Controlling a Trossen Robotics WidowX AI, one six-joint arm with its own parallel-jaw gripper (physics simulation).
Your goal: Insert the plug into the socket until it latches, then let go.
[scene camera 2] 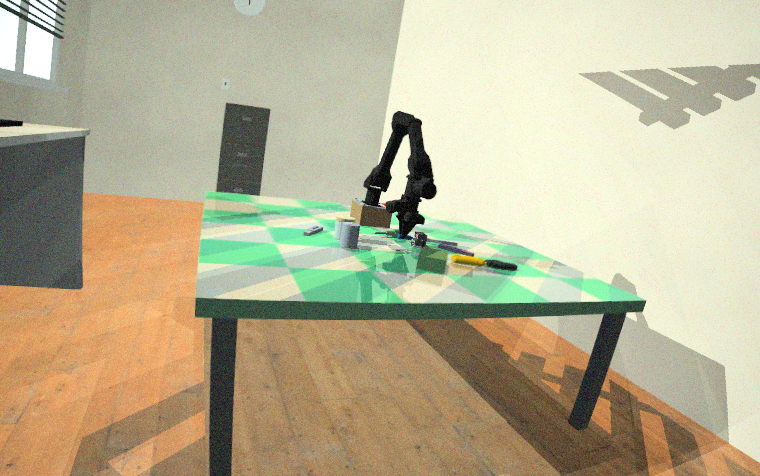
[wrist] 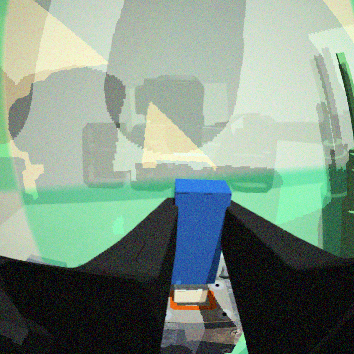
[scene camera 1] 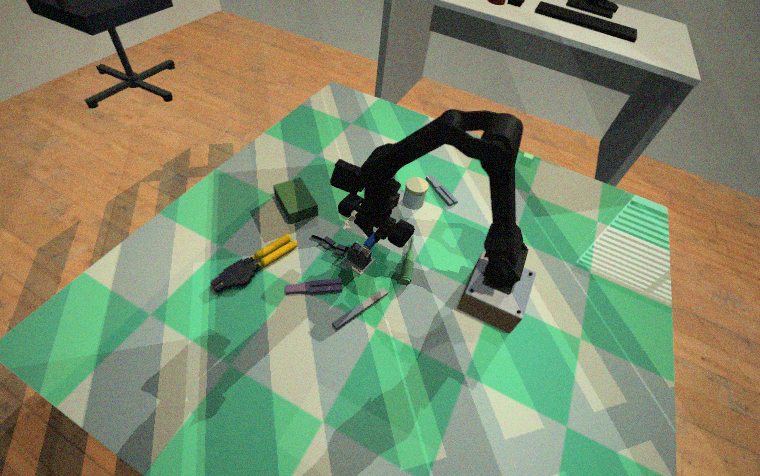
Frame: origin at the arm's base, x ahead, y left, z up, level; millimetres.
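Seen in the pictures: gripper, fingertip midpoint: [scene camera 2: 401, 238] [wrist: 197, 207] [scene camera 1: 374, 239]; arm's base at its link origin: [scene camera 2: 371, 204] [scene camera 1: 499, 278].
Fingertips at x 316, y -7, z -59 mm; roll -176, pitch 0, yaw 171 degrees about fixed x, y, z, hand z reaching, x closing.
Offsets run from my fingertips to a thing's top centre. "spot": to the spot under its first point.
The blue plug @(3 mm ahead, 20 mm left, 13 mm up) [scene camera 1: 370, 240] [wrist: 199, 240] is held between the fingers of my gripper [scene camera 1: 374, 235] [scene camera 2: 402, 234] [wrist: 197, 207], which is shut on it. In the wrist view its pale tip points down at the orange-rimmed opening of the socket @(13 mm ahead, 67 mm left, 24 mm up) [wrist: 215, 303]. The tip overlaps the opening there, and the blue body stands outside it. How deep the tip sits, or whether it is latched, cannot be told. In the scene views the socket block @(spot: 3 mm ahead, 80 mm left, 23 mm up) [scene camera 1: 359, 255] [scene camera 2: 420, 239] is small and dark, on the table beside the fingertips, partly hidden from the wrist camera by the fingers.
A green box @(248 mm ahead, 20 mm right, 19 mm up) [scene camera 1: 296, 200] [scene camera 2: 434, 260], yellow-handled pliers @(spot: 195 mm ahead, 152 mm left, 1 mm down) [scene camera 1: 275, 250] [scene camera 2: 468, 260], a purple tool @(66 mm ahead, 188 mm left, 9 mm down) [scene camera 1: 314, 287] and a grey bar @(55 mm back, 184 mm left, 11 mm down) [scene camera 1: 360, 309] lie around the socket. A green bottle-like object @(102 mm back, 5 mm left, 6 mm up) [scene camera 1: 404, 270] is close to the gripper. A pale-topped can @(35 mm back, 200 mm right, 49 mm up) [scene camera 1: 415, 193] and a grey tool @(92 mm back, 288 mm right, 9 mm down) [scene camera 1: 441, 191] are behind.
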